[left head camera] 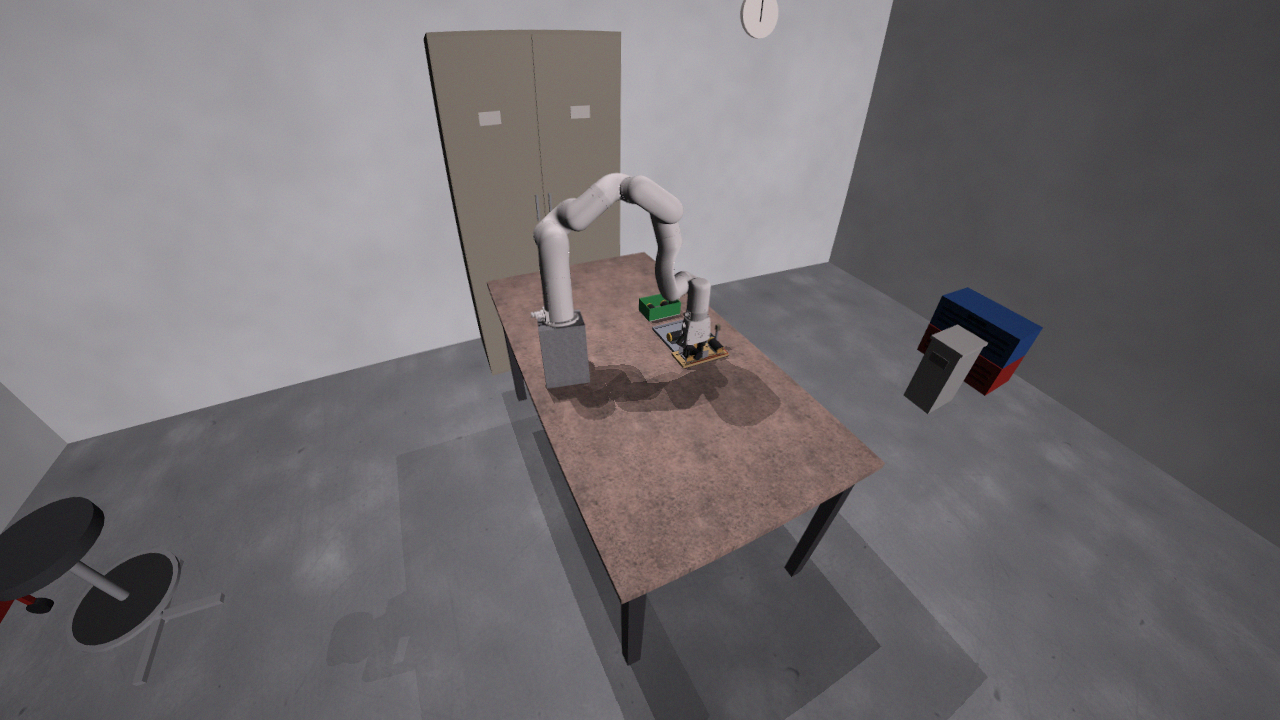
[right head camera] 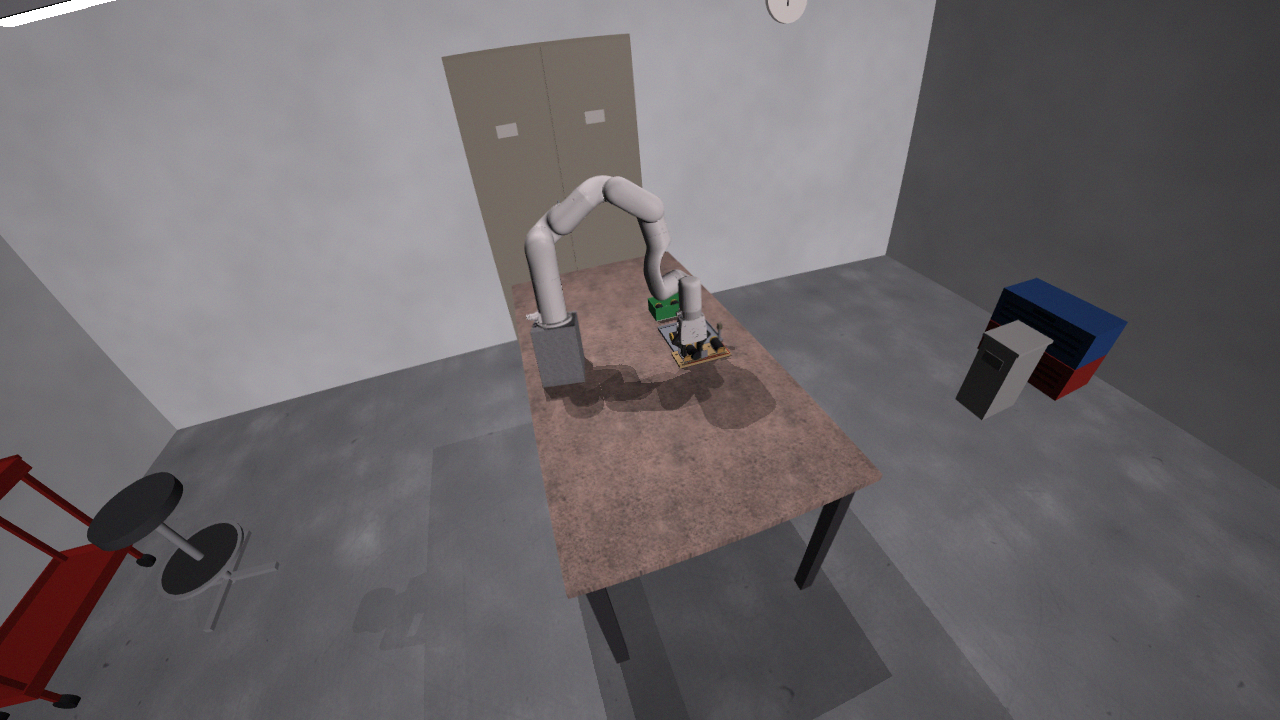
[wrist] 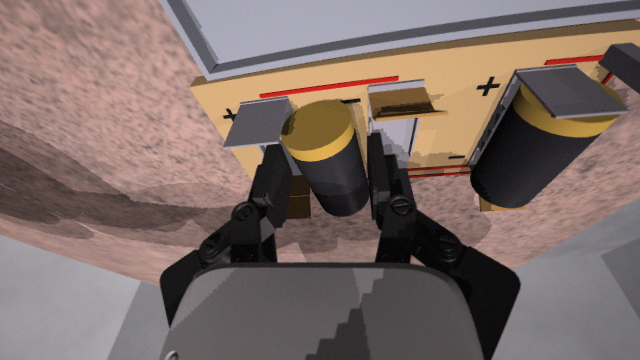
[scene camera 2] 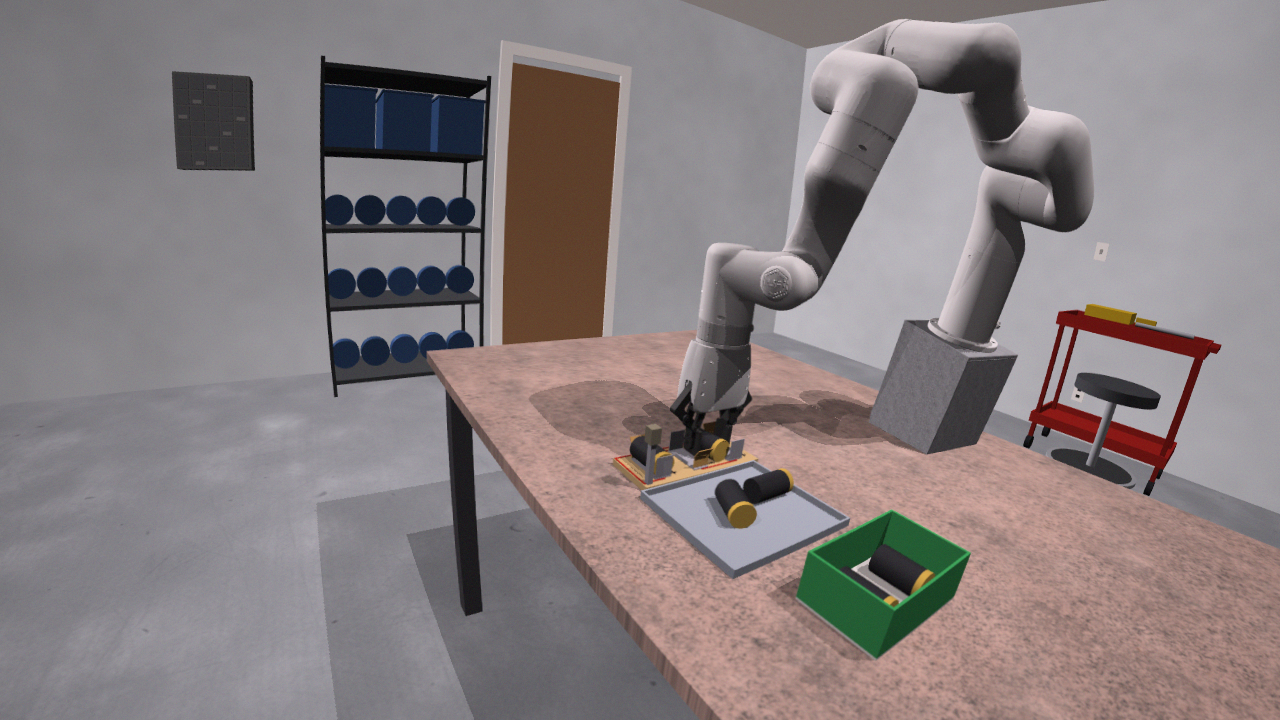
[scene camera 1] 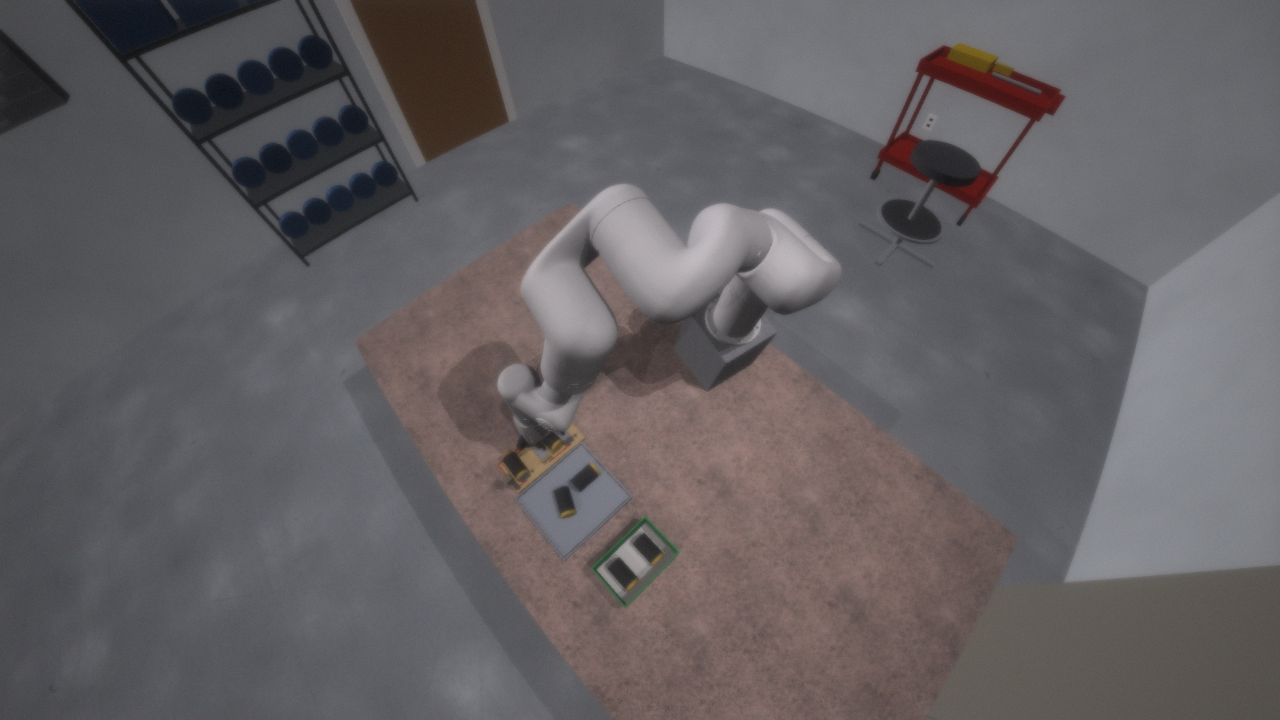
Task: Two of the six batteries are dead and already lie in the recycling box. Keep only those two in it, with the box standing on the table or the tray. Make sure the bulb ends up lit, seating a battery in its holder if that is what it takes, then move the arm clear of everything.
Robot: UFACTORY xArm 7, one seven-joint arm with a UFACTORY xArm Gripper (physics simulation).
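Places are measured from the arm's base along level axes (x ahead, y left, z up), in metres.
Pixels of known places: gripper, fingertip midpoint: (left head camera: 692, 355) (right head camera: 691, 355) (wrist: 326, 154) (scene camera 2: 706, 449) (scene camera 1: 551, 438); arm's base, origin of the base link: (left head camera: 560, 319) (right head camera: 554, 320) (scene camera 2: 961, 337) (scene camera 1: 732, 320).
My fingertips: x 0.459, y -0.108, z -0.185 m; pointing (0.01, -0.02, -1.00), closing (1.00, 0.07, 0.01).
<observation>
For each thing: its top centre in the pictures, then the offset to it from my fingertips. "*": a spot on its surface instead. Level surfaces: height alone.
- black battery with a gold end, middle of its top: (wrist: 331, 190) (scene camera 2: 707, 433) (scene camera 1: 548, 436) (right head camera: 692, 347) (left head camera: 694, 348) dx +0.004, dy +0.004, dz +0.029 m
- yellow board, surface spot: (wrist: 442, 62) (scene camera 2: 693, 473) * dx +0.054, dy +0.050, dz -0.005 m
- second battery, middle of its top: (wrist: 546, 175) (scene camera 2: 652, 444) (scene camera 1: 514, 464) (right head camera: 717, 340) (left head camera: 716, 341) dx +0.103, dy +0.014, dz +0.030 m
- grey tray, surface spot: (scene camera 2: 680, 512) * dx +0.117, dy +0.120, dz -0.012 m
- green recycling box, middle of its top: (scene camera 2: 893, 552) (scene camera 1: 635, 560) (right head camera: 668, 299) (left head camera: 659, 300) dx +0.011, dy +0.344, dz +0.045 m
- brown table, its level: dz -0.015 m
- upright post, surface spot: (wrist: 622, 60) * dx +0.123, dy +0.053, dz +0.003 m
My gripper (wrist: 326, 154) (scene camera 2: 709, 438) is open, its fingers on either side of a black battery with a gold end (wrist: 337, 182). That battery lies askew between two holders on the yellow board (wrist: 442, 62) (scene camera 2: 684, 471); no finger is closed on it. A second battery (wrist: 530, 155) (scene camera 2: 646, 450) sits in the holder at the board's other end. The small block on a post (scene camera 2: 652, 436), seemingly the bulb, looks dull. Two batteries (scene camera 2: 733, 503) (scene camera 2: 768, 484) lie on the grey tray (scene camera 2: 680, 512). Two more (scene camera 2: 897, 568) (scene camera 1: 620, 573) lie inside the green recycling box (scene camera 2: 841, 608), which stands on the table.
The tray adjoins the board, and the box stands beyond the tray on the brown table (scene camera 2: 1029, 573). The upright post (wrist: 622, 60) rises at the board's right end in the wrist view. The arm's grey pedestal (scene camera 2: 939, 385) stands at the table's far side.
</observation>
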